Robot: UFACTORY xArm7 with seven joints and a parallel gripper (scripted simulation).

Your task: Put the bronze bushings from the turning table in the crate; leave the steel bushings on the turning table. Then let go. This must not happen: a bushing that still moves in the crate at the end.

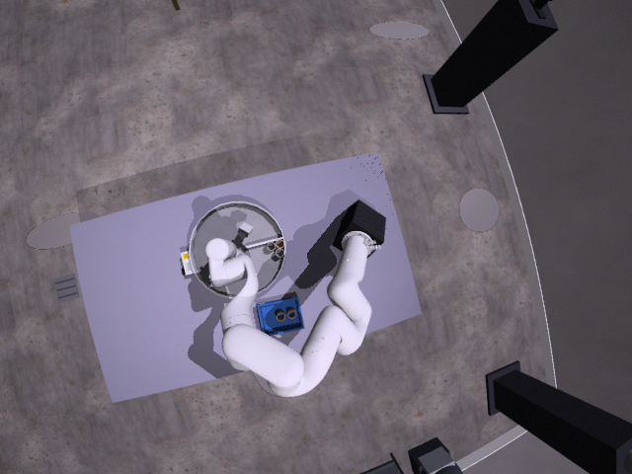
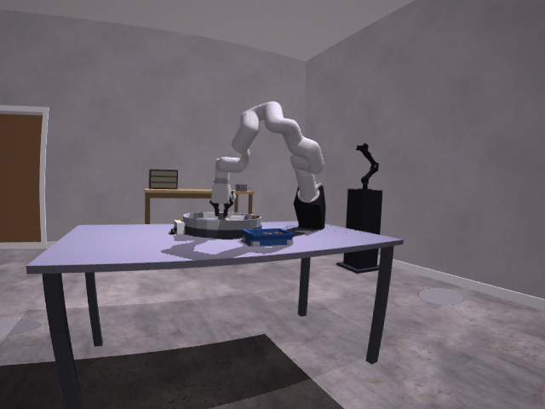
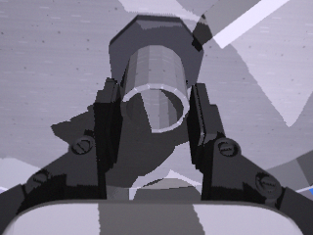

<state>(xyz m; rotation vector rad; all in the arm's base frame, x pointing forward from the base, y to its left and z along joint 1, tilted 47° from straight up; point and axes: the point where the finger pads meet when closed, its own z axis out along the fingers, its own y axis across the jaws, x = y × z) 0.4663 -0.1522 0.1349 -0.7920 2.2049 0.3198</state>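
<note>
Now: the round grey turning table 10 mm behind my hand, 10 mm to the right of it and 50 mm below it. Also, from my hand: blue crate (140 mm behind, 320 mm to the left, 80 mm below).
</note>
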